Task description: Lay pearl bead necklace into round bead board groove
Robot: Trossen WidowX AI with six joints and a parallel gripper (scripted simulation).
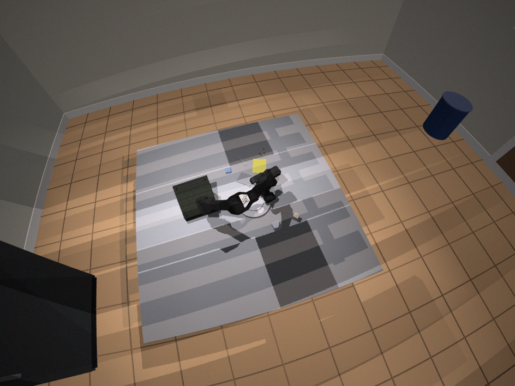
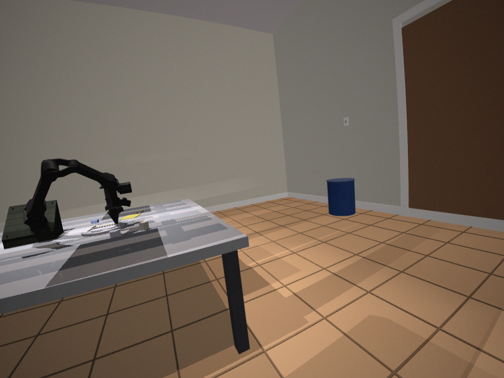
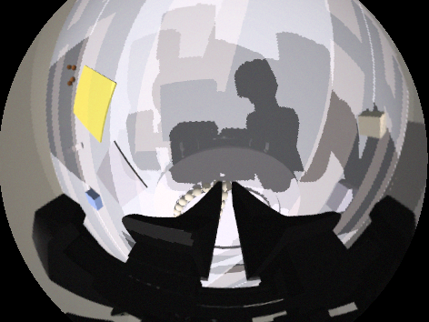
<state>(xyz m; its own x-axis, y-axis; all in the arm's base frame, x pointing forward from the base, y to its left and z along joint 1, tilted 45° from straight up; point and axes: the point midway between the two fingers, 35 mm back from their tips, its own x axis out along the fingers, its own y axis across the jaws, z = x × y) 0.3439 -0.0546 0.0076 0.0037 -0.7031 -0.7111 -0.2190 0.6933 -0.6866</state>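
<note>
My gripper tip is now 6 cm past the round bead board, 2 cm to the left of it and 1 cm above it. The rest, counted from my gripper tip: grey card 5 cm behind, 16 cm to the left, 2 cm below; then beige cube 13 cm ahead, 20 cm to the right; then white block 21 cm to the right.
</note>
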